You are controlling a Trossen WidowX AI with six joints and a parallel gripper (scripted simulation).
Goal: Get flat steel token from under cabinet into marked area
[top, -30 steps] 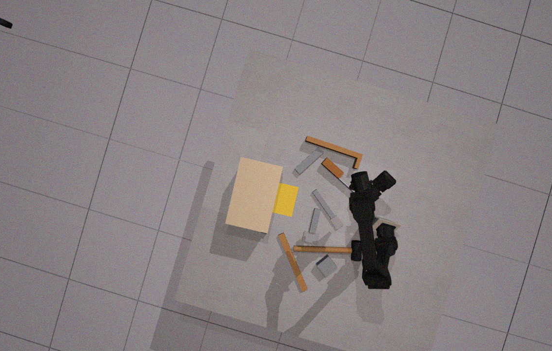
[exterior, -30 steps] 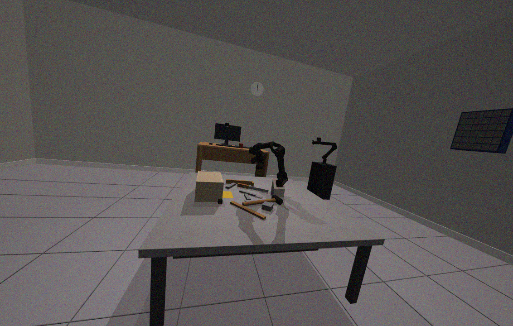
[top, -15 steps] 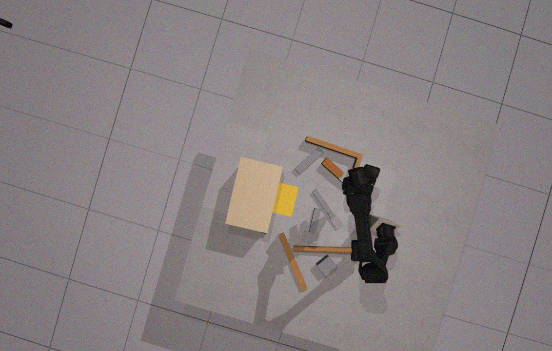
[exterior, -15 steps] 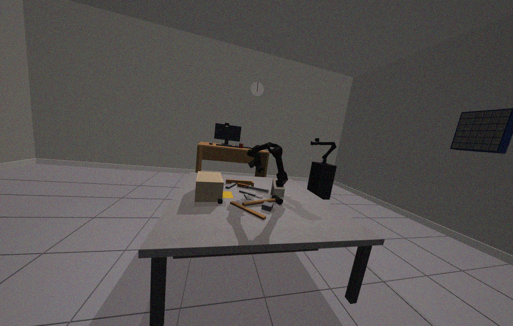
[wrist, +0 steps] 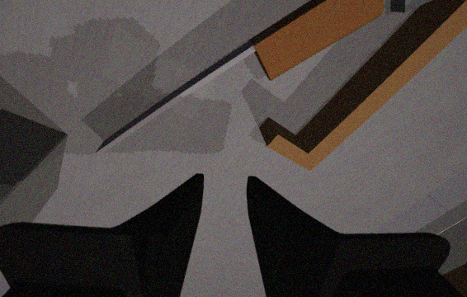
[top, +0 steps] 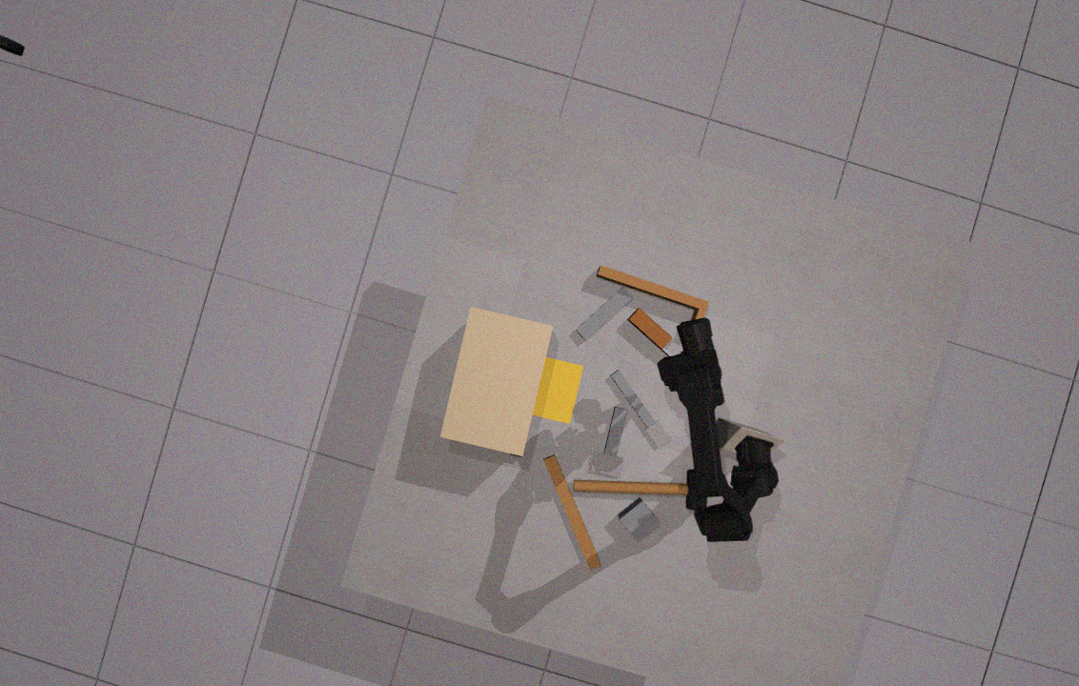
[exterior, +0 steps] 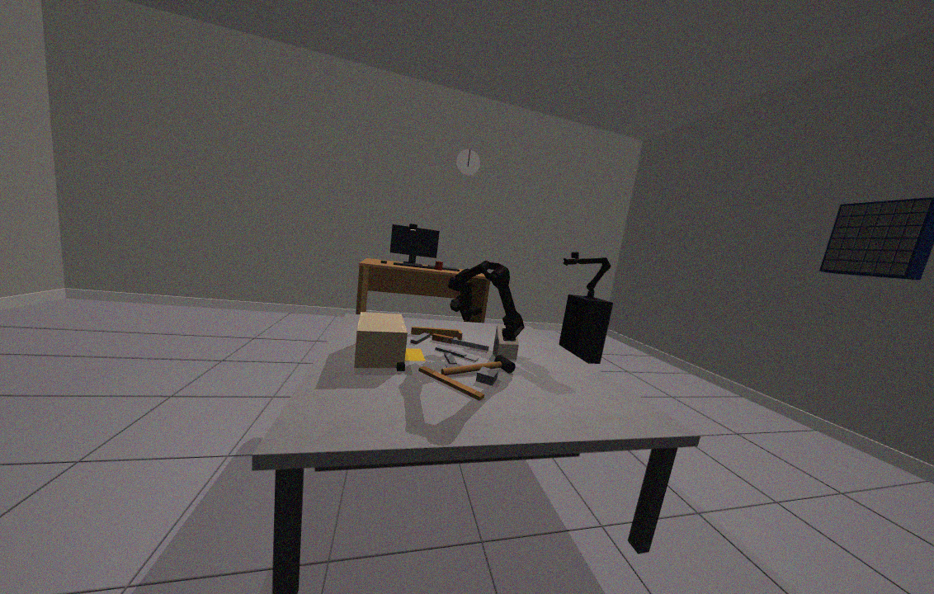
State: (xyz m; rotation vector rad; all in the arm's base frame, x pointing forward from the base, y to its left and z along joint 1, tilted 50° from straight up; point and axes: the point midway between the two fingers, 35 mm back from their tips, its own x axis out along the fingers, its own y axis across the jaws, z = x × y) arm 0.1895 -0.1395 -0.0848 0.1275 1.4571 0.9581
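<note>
My gripper tip is now 22 cm short of the grey bar, 12 cm above it and 5 cm to the left of it. Also, from my gripper tip: grey l-shaped bracket: 27 cm to the left, 13 cm below, 11 cm ahead; grey block: 42 cm to the left, 11 cm below; wooden stick: 46 cm to the left, 16 cm ahead, 12 cm below.
</note>
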